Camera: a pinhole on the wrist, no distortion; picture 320 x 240 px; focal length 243.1 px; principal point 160.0 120.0 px. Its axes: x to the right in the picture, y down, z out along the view. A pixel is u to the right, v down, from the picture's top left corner.
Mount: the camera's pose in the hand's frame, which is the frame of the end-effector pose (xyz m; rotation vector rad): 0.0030 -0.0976 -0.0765 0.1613 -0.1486 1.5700
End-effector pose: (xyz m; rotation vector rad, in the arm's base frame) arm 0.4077 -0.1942 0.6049 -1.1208 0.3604 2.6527
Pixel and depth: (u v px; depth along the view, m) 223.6 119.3 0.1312
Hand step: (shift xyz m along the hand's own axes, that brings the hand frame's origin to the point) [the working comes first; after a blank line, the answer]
In the camera's frame: 0.0343 -0.0004 0.1312

0.0044 -0.0896 0.0589
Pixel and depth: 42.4 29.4 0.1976
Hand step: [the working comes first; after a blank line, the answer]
In the camera's frame: -0.0956 -0.0736 0.1976

0.0787 -0.2296 0.0980
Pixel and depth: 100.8 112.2 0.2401
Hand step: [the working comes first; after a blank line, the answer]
In the camera's frame: -0.0585 -0.0077 0.2401

0.0130 -0.2019 0.1474
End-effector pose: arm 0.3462 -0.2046 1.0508 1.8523 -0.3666 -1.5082
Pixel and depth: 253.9 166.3 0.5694
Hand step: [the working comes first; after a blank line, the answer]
In the camera's frame: 0.2199 0.1084 0.5694

-0.1015 0.0059 0.5258
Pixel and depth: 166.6 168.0 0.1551
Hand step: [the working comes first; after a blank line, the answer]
In the camera's frame: 0.0042 0.0306 0.1551

-0.0263 -0.1240 0.0766
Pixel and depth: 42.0 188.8 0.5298
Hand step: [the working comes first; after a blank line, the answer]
In the camera's frame: -0.2572 0.1499 0.5298

-0.1414 -0.4544 0.3938
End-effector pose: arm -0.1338 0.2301 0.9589 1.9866 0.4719 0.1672
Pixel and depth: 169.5 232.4 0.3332
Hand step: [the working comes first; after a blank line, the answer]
In the camera's frame: 0.0130 0.1541 0.3332

-0.1483 -0.1510 0.2539
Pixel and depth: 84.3 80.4 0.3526
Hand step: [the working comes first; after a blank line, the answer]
In the camera's frame: -0.1098 -0.0574 0.3526

0.0639 -0.2740 0.2473
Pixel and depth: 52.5 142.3 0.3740
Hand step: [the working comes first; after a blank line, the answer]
In the camera's frame: -0.1654 0.0343 0.3740

-0.0275 -0.3332 0.2581
